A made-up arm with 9 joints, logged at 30 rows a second.
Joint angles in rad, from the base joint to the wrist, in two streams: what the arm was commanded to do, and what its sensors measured. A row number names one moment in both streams.
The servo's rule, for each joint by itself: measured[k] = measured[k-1] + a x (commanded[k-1-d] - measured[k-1]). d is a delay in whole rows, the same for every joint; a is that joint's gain. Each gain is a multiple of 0.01, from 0.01 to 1. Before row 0 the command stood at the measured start. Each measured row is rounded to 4 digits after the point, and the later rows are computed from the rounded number. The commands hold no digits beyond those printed.
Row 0, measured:
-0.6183 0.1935 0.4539 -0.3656 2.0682 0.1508 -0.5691 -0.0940 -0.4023
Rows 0 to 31, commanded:
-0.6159 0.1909 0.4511 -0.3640 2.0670 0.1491 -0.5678 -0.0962 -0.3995
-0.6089 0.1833 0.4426 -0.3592 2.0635 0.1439 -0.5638 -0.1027 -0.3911
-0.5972 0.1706 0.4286 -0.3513 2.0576 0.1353 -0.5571 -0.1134 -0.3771
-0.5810 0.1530 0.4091 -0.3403 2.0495 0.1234 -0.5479 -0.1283 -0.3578
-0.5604 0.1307 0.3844 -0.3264 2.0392 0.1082 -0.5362 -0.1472 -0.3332
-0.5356 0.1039 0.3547 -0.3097 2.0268 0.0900 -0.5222 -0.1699 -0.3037
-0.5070 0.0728 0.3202 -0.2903 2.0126 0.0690 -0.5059 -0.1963 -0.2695
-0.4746 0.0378 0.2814 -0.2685 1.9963 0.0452 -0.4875 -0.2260 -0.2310
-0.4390 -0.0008 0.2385 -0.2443 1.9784 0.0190 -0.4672 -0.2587 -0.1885
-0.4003 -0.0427 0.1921 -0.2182 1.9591 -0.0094 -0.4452 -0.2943 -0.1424
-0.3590 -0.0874 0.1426 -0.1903 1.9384 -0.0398 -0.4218 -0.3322 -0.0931
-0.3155 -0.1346 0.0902 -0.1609 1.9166 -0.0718 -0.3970 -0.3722 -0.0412
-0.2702 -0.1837 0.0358 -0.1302 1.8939 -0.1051 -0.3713 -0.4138 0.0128
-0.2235 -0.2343 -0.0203 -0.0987 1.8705 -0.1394 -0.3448 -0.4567 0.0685
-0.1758 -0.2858 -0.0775 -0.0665 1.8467 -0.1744 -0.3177 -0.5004 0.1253
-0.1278 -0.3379 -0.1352 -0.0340 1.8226 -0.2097 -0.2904 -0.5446 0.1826
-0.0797 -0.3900 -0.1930 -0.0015 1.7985 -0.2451 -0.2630 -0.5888 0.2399
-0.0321 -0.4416 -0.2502 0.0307 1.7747 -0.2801 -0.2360 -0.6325 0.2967
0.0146 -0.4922 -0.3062 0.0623 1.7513 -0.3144 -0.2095 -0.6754 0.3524
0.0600 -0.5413 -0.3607 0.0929 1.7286 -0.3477 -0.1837 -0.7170 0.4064
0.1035 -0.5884 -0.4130 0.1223 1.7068 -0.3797 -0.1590 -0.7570 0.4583
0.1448 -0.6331 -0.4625 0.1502 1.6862 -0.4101 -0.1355 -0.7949 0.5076
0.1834 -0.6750 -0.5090 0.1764 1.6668 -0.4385 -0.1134 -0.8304 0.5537
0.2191 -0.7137 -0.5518 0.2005 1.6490 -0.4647 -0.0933 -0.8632 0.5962
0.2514 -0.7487 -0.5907 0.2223 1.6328 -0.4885 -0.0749 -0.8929 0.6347
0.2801 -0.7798 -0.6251 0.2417 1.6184 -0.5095 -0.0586 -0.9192 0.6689
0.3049 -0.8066 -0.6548 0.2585 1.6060 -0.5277 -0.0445 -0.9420 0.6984
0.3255 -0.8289 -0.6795 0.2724 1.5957 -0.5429 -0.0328 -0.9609 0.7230
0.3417 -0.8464 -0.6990 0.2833 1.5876 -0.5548 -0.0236 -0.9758 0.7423
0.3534 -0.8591 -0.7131 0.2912 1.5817 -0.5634 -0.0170 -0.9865 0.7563
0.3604 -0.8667 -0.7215 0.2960 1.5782 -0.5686 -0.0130 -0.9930 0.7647
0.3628 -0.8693 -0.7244 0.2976 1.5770 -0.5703 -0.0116 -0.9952 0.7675
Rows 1 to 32, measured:
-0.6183 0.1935 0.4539 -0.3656 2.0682 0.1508 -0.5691 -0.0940 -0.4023
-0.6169 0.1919 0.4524 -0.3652 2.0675 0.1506 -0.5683 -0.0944 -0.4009
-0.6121 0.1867 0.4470 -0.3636 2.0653 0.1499 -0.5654 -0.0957 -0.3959
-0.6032 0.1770 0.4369 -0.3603 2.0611 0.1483 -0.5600 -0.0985 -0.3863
-0.5899 0.1626 0.4216 -0.3549 2.0547 0.1456 -0.5521 -0.1033 -0.3718
-0.5722 0.1435 0.4011 -0.3472 2.0462 0.1415 -0.5418 -0.1103 -0.3521
-0.5502 0.1197 0.3756 -0.3371 2.0355 0.1358 -0.5291 -0.1198 -0.3274
-0.5243 0.0916 0.3451 -0.3245 2.0229 0.1285 -0.5140 -0.1320 -0.2979
-0.4945 0.0593 0.3101 -0.3094 2.0083 0.1193 -0.4968 -0.1470 -0.2638
-0.4612 0.0232 0.2707 -0.2918 1.9919 0.1083 -0.4776 -0.1649 -0.2254
-0.4247 -0.0163 0.2275 -0.2719 1.9739 0.0954 -0.4565 -0.1856 -0.1831
-0.3853 -0.0590 0.1808 -0.2499 1.9544 0.0805 -0.4339 -0.2091 -0.1372
-0.3434 -0.1044 0.1310 -0.2259 1.9336 0.0637 -0.4099 -0.2352 -0.0882
-0.2995 -0.1520 0.0786 -0.2001 1.9118 0.0451 -0.3848 -0.2638 -0.0367
-0.2539 -0.2014 0.0242 -0.1727 1.8891 0.0248 -0.3588 -0.2947 0.0170
-0.2070 -0.2520 -0.0317 -0.1440 1.8658 0.0029 -0.3321 -0.3276 0.0722
-0.1595 -0.3035 -0.0886 -0.1143 1.8420 -0.0205 -0.3050 -0.3623 0.1285
-0.1116 -0.3554 -0.1460 -0.0838 1.8181 -0.0452 -0.2777 -0.3985 0.1853
-0.0639 -0.4071 -0.2033 -0.0529 1.7942 -0.0710 -0.2506 -0.4359 0.2421
-0.0168 -0.4582 -0.2599 -0.0218 1.7706 -0.0978 -0.2239 -0.4742 0.2984
0.0293 -0.5081 -0.3153 0.0092 1.7475 -0.1253 -0.1978 -0.5130 0.3535
0.0738 -0.5563 -0.3690 0.0397 1.7251 -0.1533 -0.1726 -0.5520 0.4069
0.1164 -0.6024 -0.4204 0.0695 1.7037 -0.1815 -0.1485 -0.5909 0.4583
0.1566 -0.6460 -0.4691 0.0984 1.6834 -0.2098 -0.1257 -0.6292 0.5070
0.1941 -0.6866 -0.5146 0.1260 1.6645 -0.2378 -0.1046 -0.6666 0.5525
0.2285 -0.7239 -0.5565 0.1520 1.6471 -0.2654 -0.0853 -0.7028 0.5944
0.2595 -0.7574 -0.5942 0.1762 1.6313 -0.2923 -0.0679 -0.7374 0.6324
0.2867 -0.7869 -0.6275 0.1984 1.6174 -0.3182 -0.0527 -0.7701 0.6661
0.3100 -0.8121 -0.6561 0.2184 1.6055 -0.3429 -0.0398 -0.8006 0.6951
0.3290 -0.8327 -0.6797 0.2359 1.5957 -0.3662 -0.0293 -0.8286 0.7192
0.3436 -0.8485 -0.6981 0.2508 1.5880 -0.3879 -0.0213 -0.8539 0.7381
0.3537 -0.8594 -0.7110 0.2630 1.5826 -0.4078 -0.0159 -0.8762 0.7517
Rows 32 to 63, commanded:
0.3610 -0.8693 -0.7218 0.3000 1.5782 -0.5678 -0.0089 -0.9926 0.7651
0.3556 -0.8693 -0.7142 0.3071 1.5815 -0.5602 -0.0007 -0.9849 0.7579
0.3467 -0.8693 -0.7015 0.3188 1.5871 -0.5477 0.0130 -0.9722 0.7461
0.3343 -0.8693 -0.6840 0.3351 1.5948 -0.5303 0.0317 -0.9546 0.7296
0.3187 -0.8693 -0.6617 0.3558 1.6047 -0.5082 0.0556 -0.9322 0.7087
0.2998 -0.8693 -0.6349 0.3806 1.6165 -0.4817 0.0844 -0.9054 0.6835
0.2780 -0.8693 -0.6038 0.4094 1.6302 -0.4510 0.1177 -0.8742 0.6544
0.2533 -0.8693 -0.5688 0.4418 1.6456 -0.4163 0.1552 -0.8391 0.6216
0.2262 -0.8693 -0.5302 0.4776 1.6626 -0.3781 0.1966 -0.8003 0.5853
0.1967 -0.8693 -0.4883 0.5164 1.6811 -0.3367 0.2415 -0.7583 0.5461
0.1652 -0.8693 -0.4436 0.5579 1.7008 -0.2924 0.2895 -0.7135 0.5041
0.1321 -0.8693 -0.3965 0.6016 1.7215 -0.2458 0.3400 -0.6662 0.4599
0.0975 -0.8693 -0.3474 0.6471 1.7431 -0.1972 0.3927 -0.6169 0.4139
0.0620 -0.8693 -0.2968 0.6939 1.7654 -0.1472 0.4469 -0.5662 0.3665
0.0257 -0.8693 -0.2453 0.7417 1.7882 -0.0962 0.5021 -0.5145 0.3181
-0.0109 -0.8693 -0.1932 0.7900 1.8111 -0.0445 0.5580 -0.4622 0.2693
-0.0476 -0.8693 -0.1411 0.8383 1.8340 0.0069 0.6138 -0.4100 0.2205
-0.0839 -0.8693 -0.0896 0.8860 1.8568 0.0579 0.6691 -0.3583 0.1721
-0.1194 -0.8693 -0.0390 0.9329 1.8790 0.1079 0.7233 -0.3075 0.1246
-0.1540 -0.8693 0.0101 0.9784 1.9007 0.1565 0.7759 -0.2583 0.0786
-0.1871 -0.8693 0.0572 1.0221 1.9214 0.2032 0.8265 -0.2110 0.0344
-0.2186 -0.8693 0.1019 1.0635 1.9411 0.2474 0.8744 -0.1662 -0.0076
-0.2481 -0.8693 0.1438 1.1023 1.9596 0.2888 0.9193 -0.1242 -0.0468
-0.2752 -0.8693 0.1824 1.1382 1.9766 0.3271 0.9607 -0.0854 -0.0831
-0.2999 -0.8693 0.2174 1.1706 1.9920 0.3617 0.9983 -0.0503 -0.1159
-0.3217 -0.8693 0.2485 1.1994 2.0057 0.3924 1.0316 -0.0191 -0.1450
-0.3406 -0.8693 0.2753 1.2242 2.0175 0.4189 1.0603 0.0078 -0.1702
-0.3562 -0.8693 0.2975 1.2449 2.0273 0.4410 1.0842 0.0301 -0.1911
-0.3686 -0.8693 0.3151 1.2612 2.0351 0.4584 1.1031 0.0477 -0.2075
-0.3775 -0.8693 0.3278 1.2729 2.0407 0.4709 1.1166 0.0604 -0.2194
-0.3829 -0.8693 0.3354 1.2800 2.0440 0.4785 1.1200 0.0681 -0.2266
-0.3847 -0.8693 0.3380 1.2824 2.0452 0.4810 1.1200 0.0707 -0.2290
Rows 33 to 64, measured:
0.3592 -0.8653 -0.7184 0.2723 1.5795 -0.4257 -0.0131 -0.8952 0.7598
0.3603 -0.8677 -0.7203 0.2798 1.5788 -0.4413 -0.0104 -0.9108 0.7625
0.3575 -0.8687 -0.7169 0.2872 1.5803 -0.4544 -0.0041 -0.9227 0.7602
0.3510 -0.8691 -0.7084 0.2957 1.5840 -0.4647 0.0070 -0.9306 0.7530
0.3410 -0.8692 -0.6950 0.3063 1.5899 -0.4719 0.0231 -0.9344 0.7411
0.3276 -0.8693 -0.6767 0.3197 1.5980 -0.4759 0.0442 -0.9340 0.7246
0.3109 -0.8693 -0.6537 0.3361 1.6082 -0.4765 0.0703 -0.9294 0.7036
0.2912 -0.8693 -0.6263 0.3559 1.6203 -0.4737 0.1011 -0.9206 0.6785
0.2685 -0.8693 -0.5947 0.3791 1.6342 -0.4674 0.1363 -0.9076 0.6495
0.2431 -0.8693 -0.5592 0.4057 1.6498 -0.4576 0.1755 -0.8904 0.6168
0.2153 -0.8693 -0.5202 0.4356 1.6670 -0.4443 0.2184 -0.8693 0.5807
0.1852 -0.8693 -0.4781 0.4686 1.6856 -0.4276 0.2646 -0.8444 0.5416
0.1533 -0.8693 -0.4332 0.5045 1.7053 -0.4076 0.3136 -0.8159 0.4999
0.1198 -0.8693 -0.3860 0.5430 1.7261 -0.3845 0.3650 -0.7841 0.4560
0.0851 -0.8693 -0.3369 0.5837 1.7477 -0.3584 0.4182 -0.7492 0.4104
0.0495 -0.8693 -0.2865 0.6264 1.7700 -0.3296 0.4727 -0.7116 0.3633
0.0133 -0.8693 -0.2352 0.6706 1.7926 -0.2982 0.5281 -0.6717 0.3154
-0.0232 -0.8693 -0.1834 0.7159 1.8154 -0.2646 0.5838 -0.6298 0.2670
-0.0596 -0.8693 -0.1318 0.7618 1.8382 -0.2291 0.6392 -0.5864 0.2186
-0.0955 -0.8693 -0.0808 0.8080 1.8606 -0.1920 0.6939 -0.5418 0.1707
-0.1306 -0.8693 -0.0308 0.8540 1.8827 -0.1537 0.7472 -0.4964 0.1237
-0.1645 -0.8693 0.0176 0.8994 1.9040 -0.1144 0.7987 -0.4507 0.0782
-0.1970 -0.8693 0.0640 0.9437 1.9244 -0.0746 0.8479 -0.4052 0.0344
-0.2277 -0.8693 0.1079 0.9865 1.9438 -0.0346 0.8943 -0.3602 -0.0070
-0.2562 -0.8693 0.1489 1.0275 1.9618 0.0052 0.9375 -0.3162 -0.0458
-0.2824 -0.8693 0.1866 1.0661 1.9784 0.0444 0.9770 -0.2737 -0.0816
-0.3060 -0.8693 0.2206 1.1021 1.9934 0.0827 1.0125 -0.2330 -0.1139
-0.3268 -0.8693 0.2507 1.1351 2.0067 0.1197 1.0436 -0.1945 -0.1426
-0.3444 -0.8693 0.2764 1.1647 2.0180 0.1550 1.0700 -0.1586 -0.1673
-0.3589 -0.8693 0.2977 1.1908 2.0274 0.1884 1.0915 -0.1256 -0.1878
-0.3701 -0.8693 0.3143 1.2130 2.0347 0.2195 1.1078 -0.0958 -0.2039
-0.3778 -0.8693 0.3259 1.2311 2.0398 0.2480 1.1157 -0.0696 -0.2155

